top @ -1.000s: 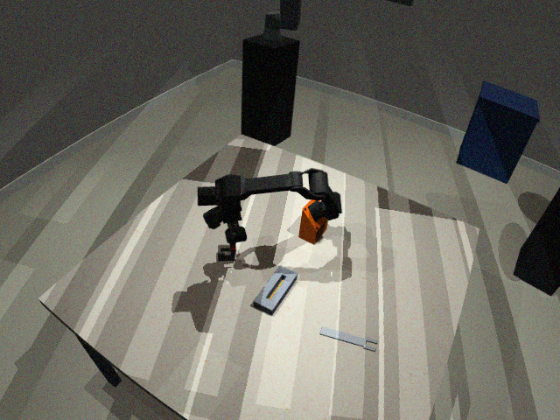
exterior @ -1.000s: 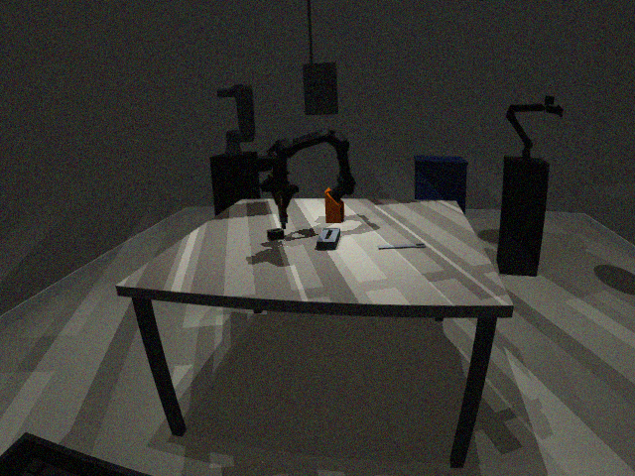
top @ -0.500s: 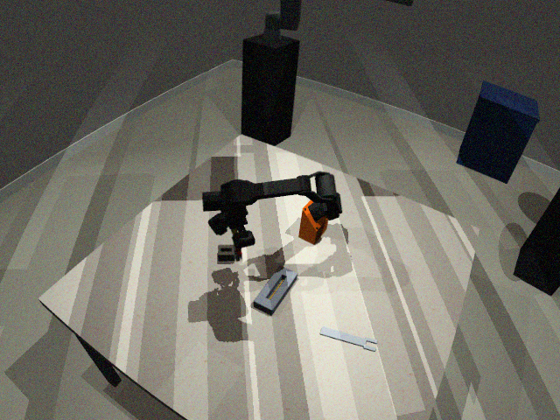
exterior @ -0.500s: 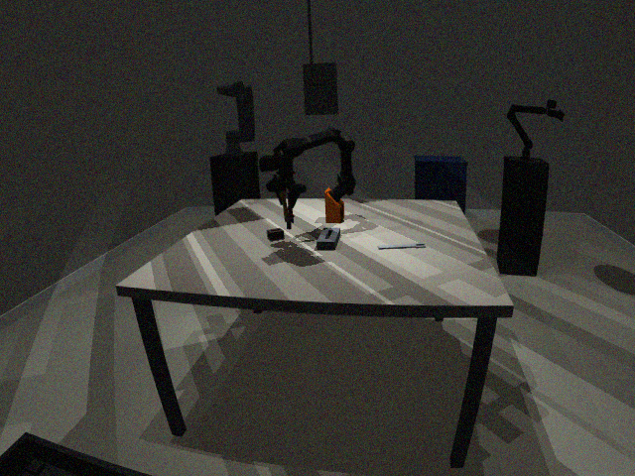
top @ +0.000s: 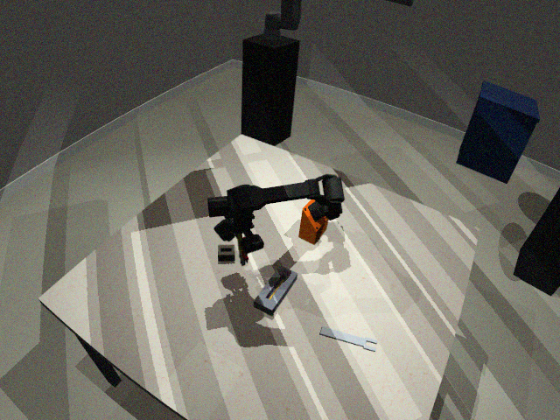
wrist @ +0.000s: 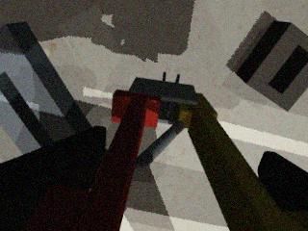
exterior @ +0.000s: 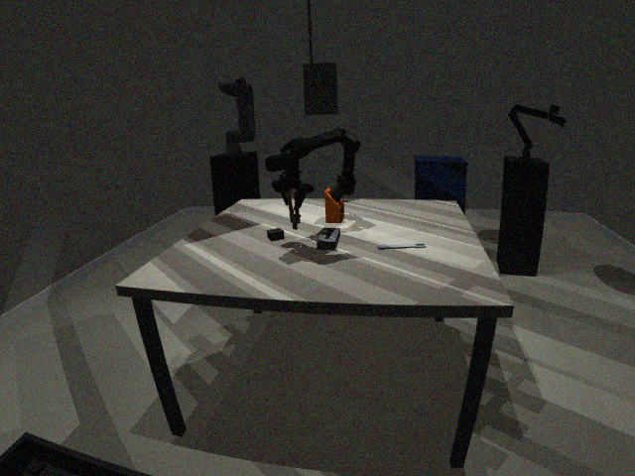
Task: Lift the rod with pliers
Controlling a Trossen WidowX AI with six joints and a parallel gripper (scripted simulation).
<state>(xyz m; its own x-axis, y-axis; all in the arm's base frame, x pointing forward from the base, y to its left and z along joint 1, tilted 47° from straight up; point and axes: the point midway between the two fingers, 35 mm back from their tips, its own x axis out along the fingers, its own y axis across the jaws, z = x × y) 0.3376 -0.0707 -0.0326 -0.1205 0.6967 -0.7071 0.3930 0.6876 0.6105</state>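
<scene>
My gripper tip is now 10 mm past the grey channel block, 140 mm to the right of it and 130 mm above it. Round my gripper tip: thin yellow rod 10 mm behind, 140 mm to the left, 130 mm below; then dark holster 20 mm behind, 90 mm to the right, 130 mm below; then yellow handle 10 mm behind, 10 mm to the right.
</scene>
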